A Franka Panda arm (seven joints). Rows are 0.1 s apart.
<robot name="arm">
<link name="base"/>
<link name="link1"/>
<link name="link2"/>
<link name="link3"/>
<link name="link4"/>
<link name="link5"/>
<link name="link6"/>
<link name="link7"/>
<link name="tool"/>
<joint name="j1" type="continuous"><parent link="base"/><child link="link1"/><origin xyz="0.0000 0.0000 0.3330" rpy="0.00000 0.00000 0.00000"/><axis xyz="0 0 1"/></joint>
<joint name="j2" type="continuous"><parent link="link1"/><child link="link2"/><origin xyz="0.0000 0.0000 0.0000" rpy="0.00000 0.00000 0.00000"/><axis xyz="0 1 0"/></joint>
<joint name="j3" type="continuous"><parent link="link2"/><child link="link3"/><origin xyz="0.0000 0.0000 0.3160" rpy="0.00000 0.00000 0.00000"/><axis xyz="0 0 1"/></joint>
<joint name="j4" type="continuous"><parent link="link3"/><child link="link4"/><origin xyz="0.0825 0.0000 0.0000" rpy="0.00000 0.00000 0.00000"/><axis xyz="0 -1 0"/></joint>
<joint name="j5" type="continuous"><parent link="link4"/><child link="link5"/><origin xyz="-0.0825 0.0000 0.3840" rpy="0.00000 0.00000 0.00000"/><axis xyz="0 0 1"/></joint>
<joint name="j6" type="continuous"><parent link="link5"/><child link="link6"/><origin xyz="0.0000 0.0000 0.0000" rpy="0.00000 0.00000 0.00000"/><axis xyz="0 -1 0"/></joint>
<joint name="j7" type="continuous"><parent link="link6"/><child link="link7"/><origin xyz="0.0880 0.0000 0.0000" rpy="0.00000 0.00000 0.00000"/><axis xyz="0 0 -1"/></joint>
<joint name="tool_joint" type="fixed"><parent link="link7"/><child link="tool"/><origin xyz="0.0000 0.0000 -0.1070" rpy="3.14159 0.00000 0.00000"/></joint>
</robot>
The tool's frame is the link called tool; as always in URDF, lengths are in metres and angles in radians. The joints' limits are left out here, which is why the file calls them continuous.
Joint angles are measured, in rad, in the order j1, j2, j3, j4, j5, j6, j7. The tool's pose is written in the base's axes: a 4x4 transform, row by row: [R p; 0 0 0 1], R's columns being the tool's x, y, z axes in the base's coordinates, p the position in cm. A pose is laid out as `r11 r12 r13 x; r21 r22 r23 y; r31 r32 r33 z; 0 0 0 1`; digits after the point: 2 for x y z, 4 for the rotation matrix.
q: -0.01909, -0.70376, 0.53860, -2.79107, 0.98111, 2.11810, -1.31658
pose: 0.3709 0.9284 -0.0217 28.94; 0.8221 -0.3174 0.4726 18.76; 0.4319 -0.1931 -0.8810 38.15; 0 0 0 1
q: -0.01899, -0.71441, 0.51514, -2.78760, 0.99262, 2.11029, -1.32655
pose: 0.3745 0.9272 -0.0079 29.18; 0.8063 -0.3215 0.4966 18.33; 0.4579 -0.1923 -0.8680 38.87; 0 0 0 1
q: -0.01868, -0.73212, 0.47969, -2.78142, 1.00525, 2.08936, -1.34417
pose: 0.3722 0.9281 0.0058 29.43; 0.7858 -0.3185 0.5301 17.73; 0.4939 -0.1928 -0.8479 39.98; 0 0 0 1
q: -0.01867, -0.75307, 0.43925, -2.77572, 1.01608, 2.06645, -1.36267
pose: 0.3680 0.9296 0.0223 29.64; 0.7626 -0.3154 0.5648 16.96; 0.5321 -0.1908 -0.8249 41.22; 0 0 0 1
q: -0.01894, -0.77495, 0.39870, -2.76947, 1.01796, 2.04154, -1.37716
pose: 0.3609 0.9319 0.0371 29.78; 0.7425 -0.3111 0.5932 16.13; 0.5643 -0.1865 -0.8042 42.48; 0 0 0 1
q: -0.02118, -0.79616, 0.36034, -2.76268, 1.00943, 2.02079, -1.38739
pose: 0.3524 0.9343 0.0543 29.90; 0.7276 -0.3100 0.6120 15.22; 0.5886 -0.1761 -0.7890 43.71; 0 0 0 1
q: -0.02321, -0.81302, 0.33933, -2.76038, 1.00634, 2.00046, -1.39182
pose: 0.3474 0.9358 0.0590 29.78; 0.7186 -0.3061 0.6244 14.73; 0.6024 -0.1746 -0.7789 44.41; 0 0 0 1
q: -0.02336, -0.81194, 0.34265, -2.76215, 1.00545, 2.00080, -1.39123
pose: 0.3482 0.9358 0.0559 29.74; 0.7212 -0.3055 0.6217 14.79; 0.5988 -0.1761 -0.7813 44.26; 0 0 0 1
